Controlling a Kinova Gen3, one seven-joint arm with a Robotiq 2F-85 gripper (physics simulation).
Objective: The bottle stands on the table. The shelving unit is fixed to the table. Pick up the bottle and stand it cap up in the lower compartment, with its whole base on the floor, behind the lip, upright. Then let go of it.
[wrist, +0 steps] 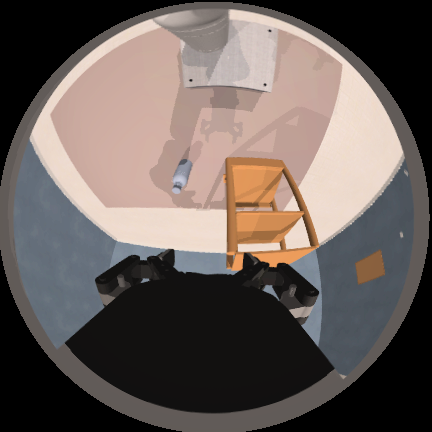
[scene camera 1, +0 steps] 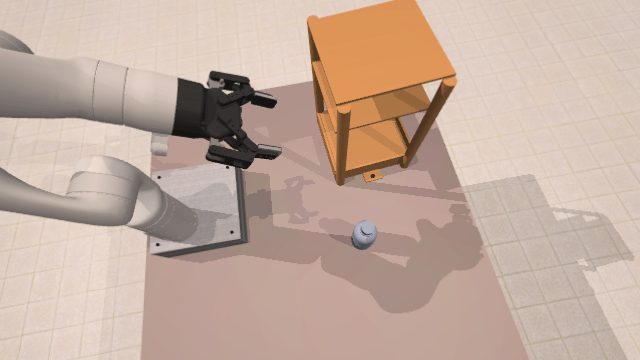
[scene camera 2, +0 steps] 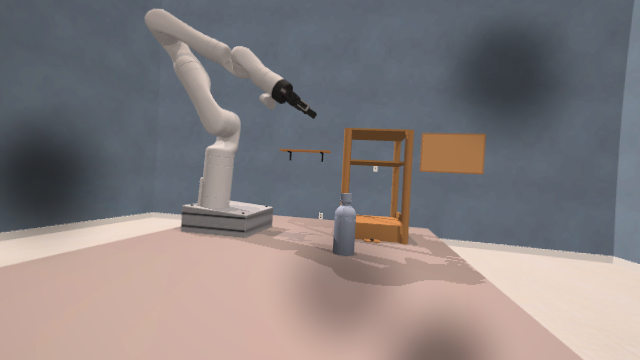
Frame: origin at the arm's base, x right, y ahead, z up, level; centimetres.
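Where they show: gripper, fingertip midpoint: [wrist: 208, 258] [scene camera 1: 277, 127] [scene camera 2: 312, 112]; arm's base, link origin: [scene camera 1: 180, 223] [scene camera 2: 214, 206].
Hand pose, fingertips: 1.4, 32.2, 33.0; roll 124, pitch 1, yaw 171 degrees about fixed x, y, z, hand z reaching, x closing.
Observation:
Things, the pixels of their centre, and the offset from my fingertips, as dx, dy, dz. "pt": a spot on its surface instead. Level surfaces: height alone.
- blue-grey bottle, body centre: [scene camera 1: 364, 233] [scene camera 2: 344, 223] [wrist: 180, 175] +14.9, +12.6, -33.2
- table, surface height: dz -41.3
- small orange tab, surface spot: [scene camera 1: 372, 175] [scene camera 2: 371, 239] pt -1.9, +21.8, -40.5
A blue-grey bottle [scene camera 1: 364, 235] [scene camera 2: 344, 230] [wrist: 182, 175] stands upright, cap up, on the table [scene camera 1: 300, 310] [scene camera 2: 200, 300] [wrist: 115, 130], apart from the shelving unit. The orange shelving unit [scene camera 1: 343, 145] [scene camera 2: 408, 190] [wrist: 231, 210] has a top board, a middle shelf and a lower compartment with a lip at its front. No bottle shows in the lower compartment. My gripper [scene camera 1: 272, 126] [scene camera 2: 314, 115] [wrist: 208, 258] is open and empty. It hangs high above the table, between the robot base and the shelving unit in scene camera 1, and tilts downward in scene camera 2.
The robot's base plate [scene camera 1: 210, 200] [scene camera 2: 215, 222] [wrist: 227, 75] sits on the table. A small orange tab [scene camera 1: 372, 175] [scene camera 2: 372, 240] lies at the foot of the unit's front. A wall shelf [scene camera 2: 305, 150] and an orange board [scene camera 2: 452, 153] [wrist: 370, 267] are on the wall behind.

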